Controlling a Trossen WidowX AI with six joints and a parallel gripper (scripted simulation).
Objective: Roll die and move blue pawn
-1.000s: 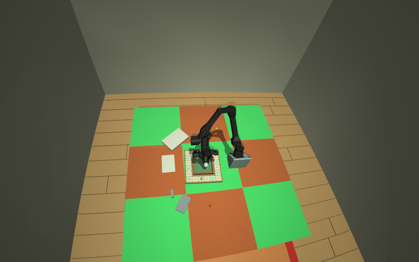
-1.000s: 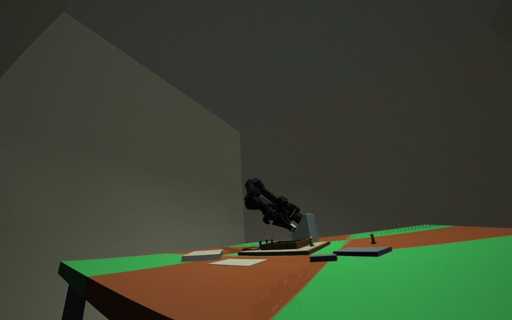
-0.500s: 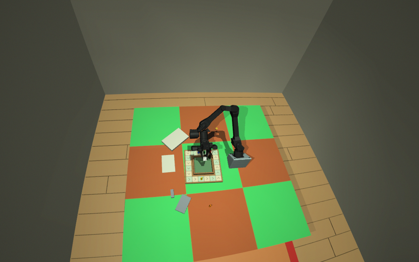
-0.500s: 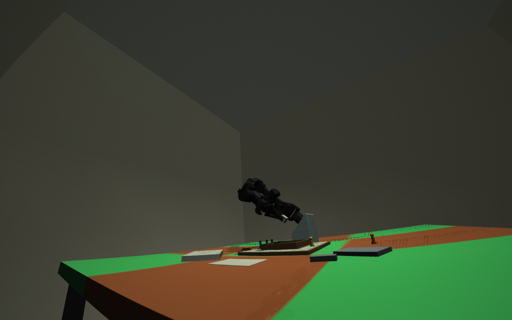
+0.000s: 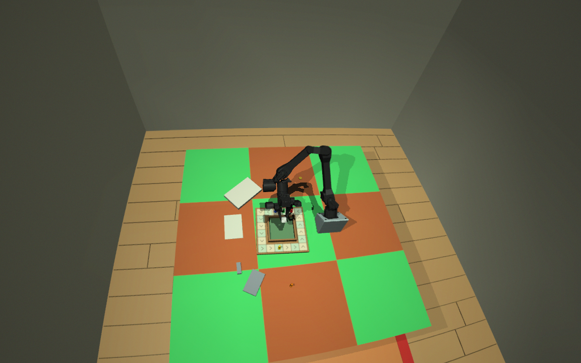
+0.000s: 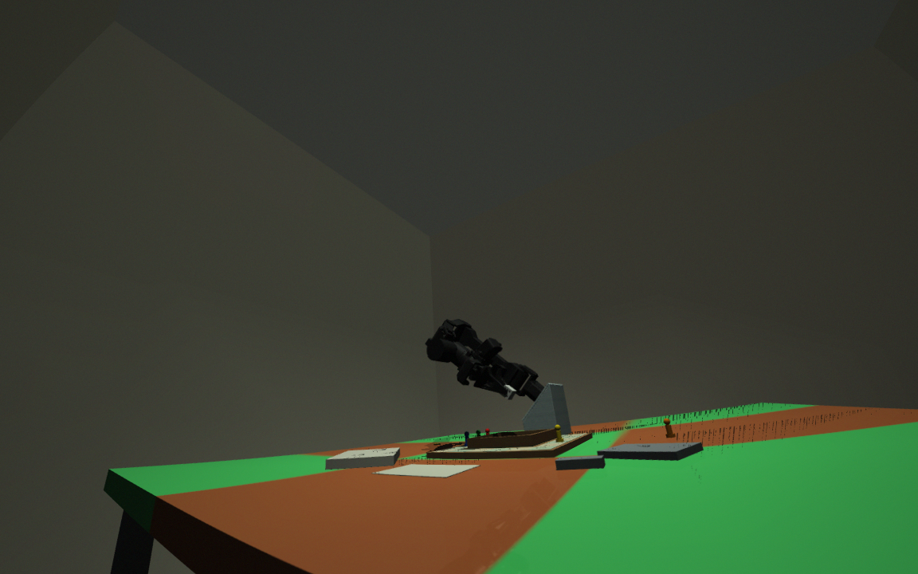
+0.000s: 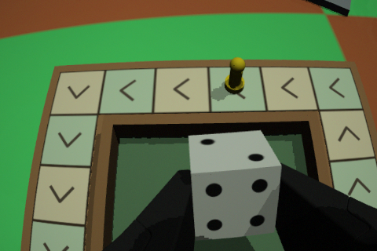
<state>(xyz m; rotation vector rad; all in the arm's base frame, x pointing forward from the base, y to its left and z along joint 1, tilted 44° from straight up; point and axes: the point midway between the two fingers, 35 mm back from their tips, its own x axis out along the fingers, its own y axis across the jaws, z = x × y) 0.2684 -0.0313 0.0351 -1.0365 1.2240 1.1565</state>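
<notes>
Right now my gripper tip is right at the die. From my gripper tip the other things lie so: yellow pawn: 11 cm to the left, 10 cm below, 4 cm ahead; then green pawn: 11 cm to the right, 10 cm below, 4 cm behind; then green-floored tray: 12 cm below.
</notes>
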